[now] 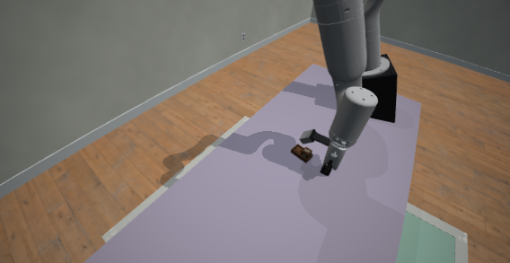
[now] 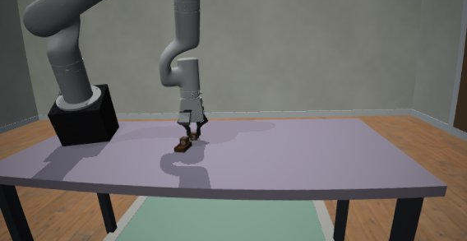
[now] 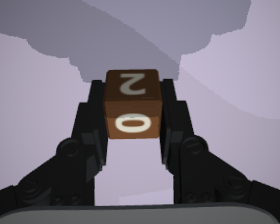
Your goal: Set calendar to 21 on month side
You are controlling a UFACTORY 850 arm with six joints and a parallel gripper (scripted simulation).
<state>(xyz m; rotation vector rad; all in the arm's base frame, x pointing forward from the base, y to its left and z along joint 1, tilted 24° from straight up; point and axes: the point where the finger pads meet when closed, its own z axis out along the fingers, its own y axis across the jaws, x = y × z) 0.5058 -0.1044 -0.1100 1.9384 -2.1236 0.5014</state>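
My gripper is now 9 cm to the left of the digit cube and 3 cm past it. Round my hand: brown cube (1 cm below); then brown tray (10 cm to the right, 4 cm behind, 2 cm below).
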